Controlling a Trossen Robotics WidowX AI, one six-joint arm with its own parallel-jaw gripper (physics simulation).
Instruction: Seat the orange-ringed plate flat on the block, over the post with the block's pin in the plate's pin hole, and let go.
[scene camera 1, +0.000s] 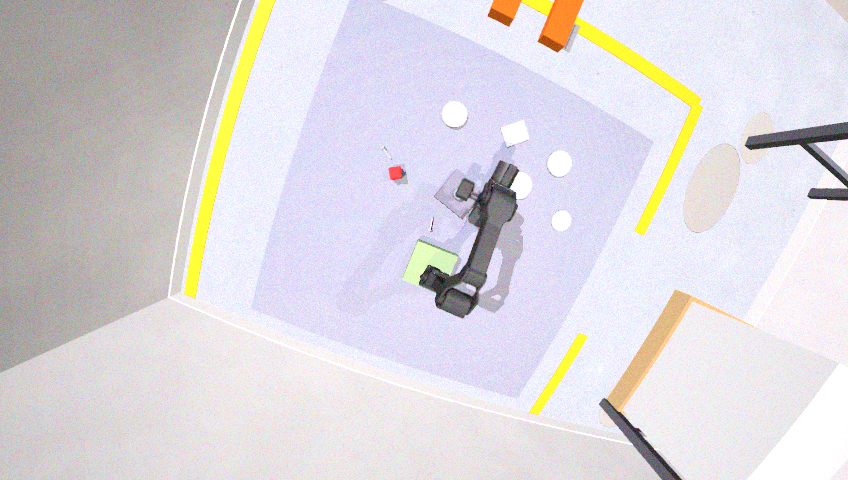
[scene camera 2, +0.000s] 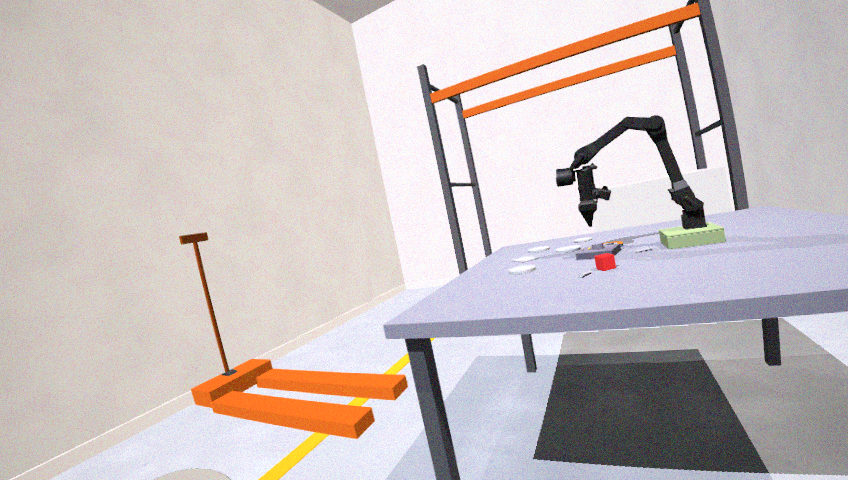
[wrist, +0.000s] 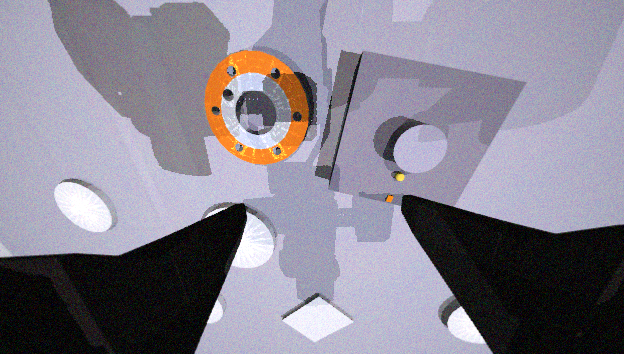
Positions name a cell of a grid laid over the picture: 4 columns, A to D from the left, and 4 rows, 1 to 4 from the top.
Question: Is my gripper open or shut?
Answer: Open.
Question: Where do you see a round post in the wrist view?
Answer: C2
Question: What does the orange-ringed plate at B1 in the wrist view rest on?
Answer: The table.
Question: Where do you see my gripper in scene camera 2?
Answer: C2
